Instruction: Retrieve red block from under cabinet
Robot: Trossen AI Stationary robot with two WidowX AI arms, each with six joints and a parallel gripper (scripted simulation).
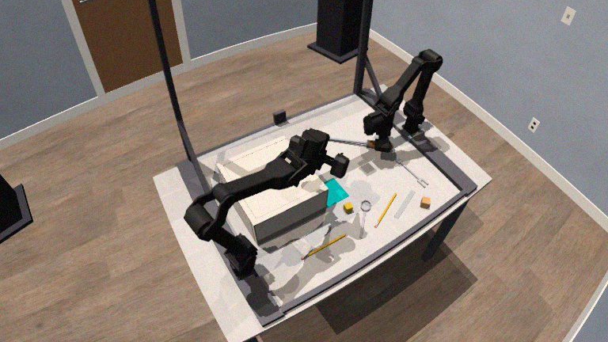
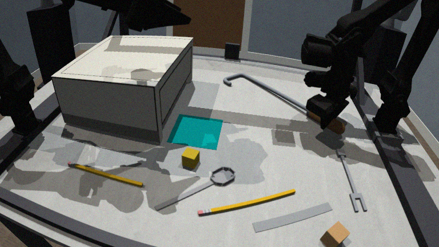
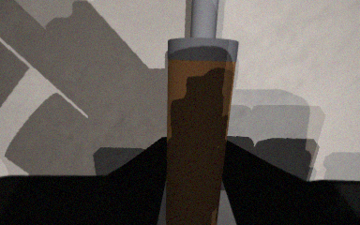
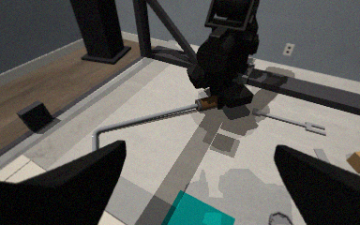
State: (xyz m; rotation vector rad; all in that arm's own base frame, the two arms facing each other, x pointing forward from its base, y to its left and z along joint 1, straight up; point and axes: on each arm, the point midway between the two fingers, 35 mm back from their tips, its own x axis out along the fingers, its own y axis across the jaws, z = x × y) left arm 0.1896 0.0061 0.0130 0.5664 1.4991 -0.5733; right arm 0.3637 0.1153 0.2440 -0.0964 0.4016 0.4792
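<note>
The teal square is 320 mm to the right of my left hand, 40 mm below it and 10 mm ahead of it. Round my left hand: hook tool (110 mm to the right, 90 mm behind, 20 mm below); then grey strip (250 mm ahead, 160 mm to the right, 40 mm below); then metal wrench (180 mm ahead, 30 mm below, 10 mm to the right).
</note>
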